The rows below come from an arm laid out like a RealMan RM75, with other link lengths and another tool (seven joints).
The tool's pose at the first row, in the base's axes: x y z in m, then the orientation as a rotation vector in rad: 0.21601 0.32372 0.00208 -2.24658 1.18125 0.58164
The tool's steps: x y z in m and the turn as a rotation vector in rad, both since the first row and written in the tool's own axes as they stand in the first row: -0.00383 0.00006 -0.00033 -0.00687 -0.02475 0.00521; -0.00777 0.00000 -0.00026 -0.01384 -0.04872 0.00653; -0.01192 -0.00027 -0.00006 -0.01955 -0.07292 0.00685; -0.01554 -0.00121 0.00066 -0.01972 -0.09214 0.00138; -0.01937 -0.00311 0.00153 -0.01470 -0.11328 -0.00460; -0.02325 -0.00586 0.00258 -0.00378 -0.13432 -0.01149; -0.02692 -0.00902 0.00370 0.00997 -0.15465 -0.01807; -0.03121 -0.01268 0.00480 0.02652 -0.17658 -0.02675; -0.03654 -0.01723 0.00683 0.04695 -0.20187 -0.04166; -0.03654 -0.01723 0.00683 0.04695 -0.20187 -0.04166; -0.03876 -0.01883 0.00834 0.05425 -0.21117 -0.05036
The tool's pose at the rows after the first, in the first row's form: 0.21399 0.32583 0.00458 -2.23632 1.17494 0.61470; 0.21197 0.32832 0.00687 -2.22811 1.16426 0.64533; 0.20999 0.33112 0.00923 -2.21893 1.15221 0.67474; 0.20879 0.33424 0.01106 -2.21058 1.13606 0.69253; 0.20827 0.33804 0.01313 -2.19701 1.11861 0.70814; 0.20842 0.34239 0.01532 -2.17905 1.10051 0.71880; 0.20901 0.34685 0.01743 -2.15901 1.08334 0.72662; 0.20970 0.35192 0.02005 -2.13667 1.06314 0.73300; 0.21048 0.35864 0.02279 -2.11192 1.03440 0.73726; 0.21048 0.35864 0.02279 -2.11192 1.03440 0.73726; 0.21047 0.36171 0.02335 -2.10435 1.02017 0.73767
